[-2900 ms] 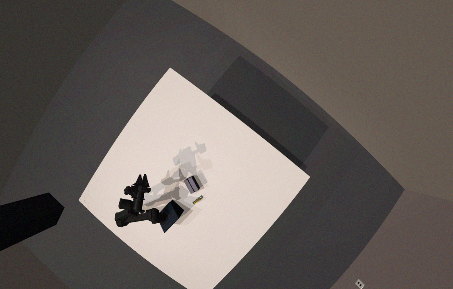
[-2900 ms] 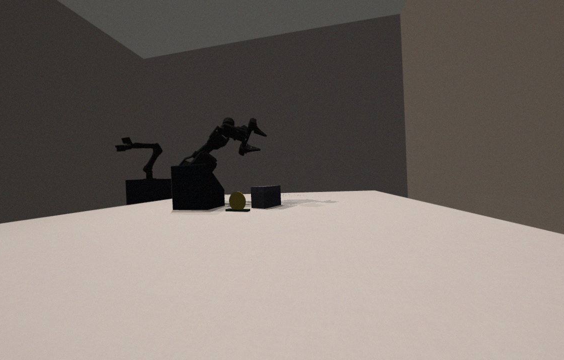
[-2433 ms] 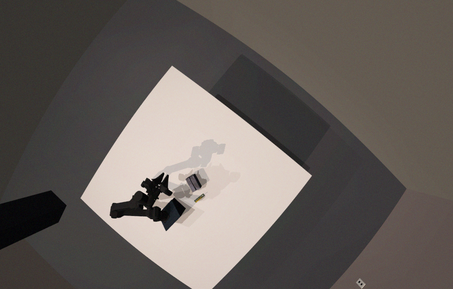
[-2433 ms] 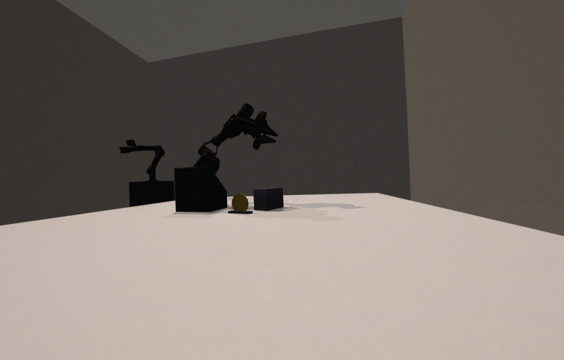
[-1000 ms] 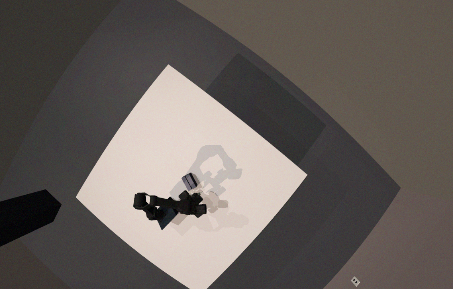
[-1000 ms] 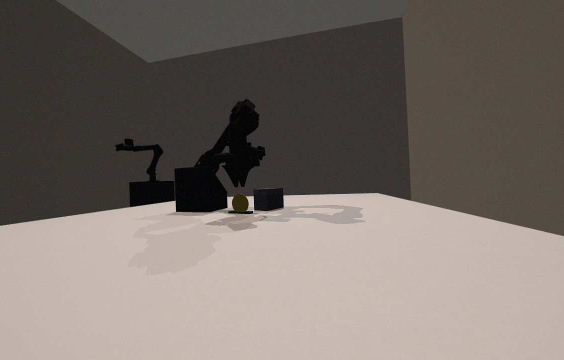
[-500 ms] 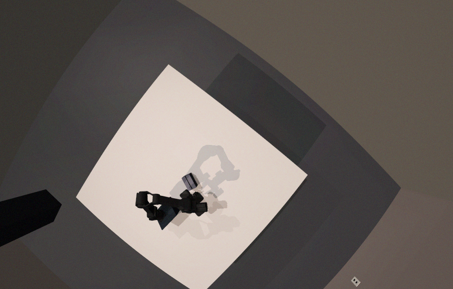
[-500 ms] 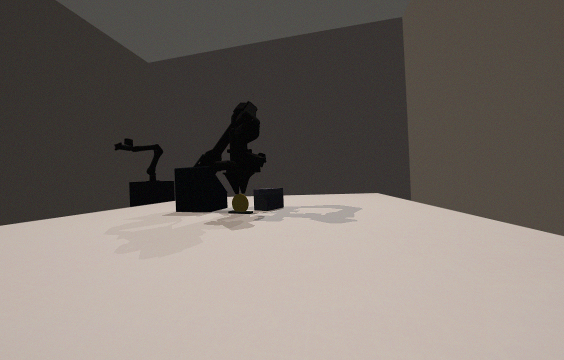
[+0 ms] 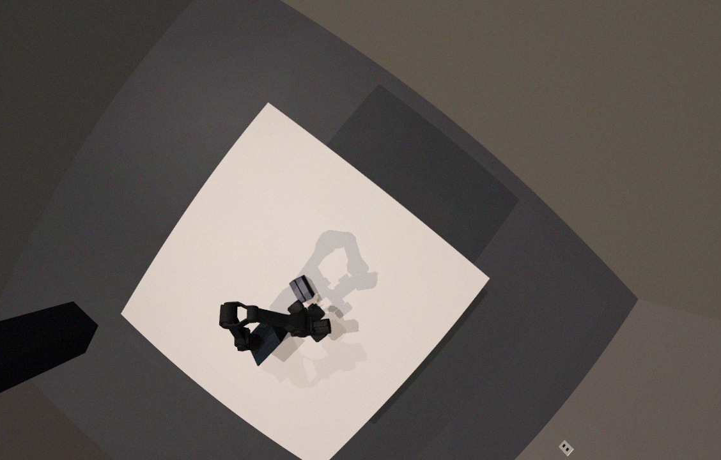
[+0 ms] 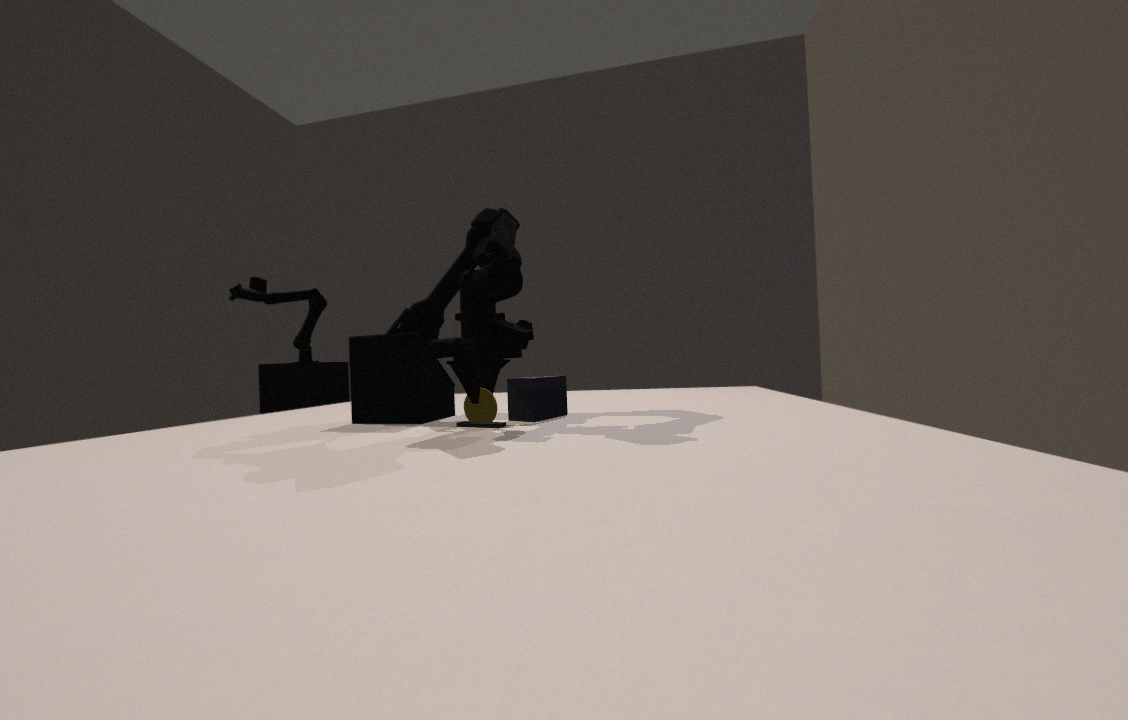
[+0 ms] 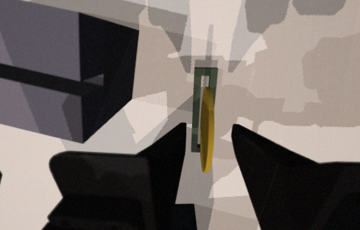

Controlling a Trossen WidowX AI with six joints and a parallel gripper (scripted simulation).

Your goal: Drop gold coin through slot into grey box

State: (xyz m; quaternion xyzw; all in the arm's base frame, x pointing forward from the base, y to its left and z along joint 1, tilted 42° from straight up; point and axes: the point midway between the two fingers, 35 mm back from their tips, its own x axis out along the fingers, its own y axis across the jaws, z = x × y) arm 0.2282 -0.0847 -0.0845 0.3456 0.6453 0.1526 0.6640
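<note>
Right now my gripper tip is 1 cm above the gold coin.
</note>
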